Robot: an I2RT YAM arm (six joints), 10 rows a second.
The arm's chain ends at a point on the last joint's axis. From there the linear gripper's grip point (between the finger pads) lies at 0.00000 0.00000 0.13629 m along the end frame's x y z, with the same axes.
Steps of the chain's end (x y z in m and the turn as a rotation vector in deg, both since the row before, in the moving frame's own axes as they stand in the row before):
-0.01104 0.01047 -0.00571 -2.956 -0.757 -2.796
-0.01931 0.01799 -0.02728 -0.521 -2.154 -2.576
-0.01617 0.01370 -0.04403 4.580 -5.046 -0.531
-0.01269 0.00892 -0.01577 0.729 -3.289 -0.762
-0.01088 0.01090 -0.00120 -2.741 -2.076 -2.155
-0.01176 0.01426 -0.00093 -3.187 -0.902 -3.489
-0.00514 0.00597 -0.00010 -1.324 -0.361 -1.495
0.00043 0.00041 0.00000 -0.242 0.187 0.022
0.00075 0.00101 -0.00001 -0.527 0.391 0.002
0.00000 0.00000 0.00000 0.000 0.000 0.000
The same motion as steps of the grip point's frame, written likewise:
-0.01267 0.01754 -0.00590 -2.956 -0.757 -2.796
-0.02440 0.01934 -0.02738 -0.521 -2.154 -2.576
-0.02819 0.00289 -0.04499 4.580 -5.046 -0.531
-0.02052 0.00724 -0.01601 0.729 -3.289 -0.762
-0.01569 0.01751 -0.00145 -2.741 -2.076 -2.155
-0.01367 0.02190 -0.00116 -3.187 -0.902 -3.489
-0.00596 0.00913 -0.00014 -1.324 -0.361 -1.495
0.00087 0.00099 0.00000 -0.242 0.187 0.022
0.00168 0.00226 -0.00002 -0.527 0.391 0.002
0.00000 0.00000 0.00000 0.000 0.000 0.000

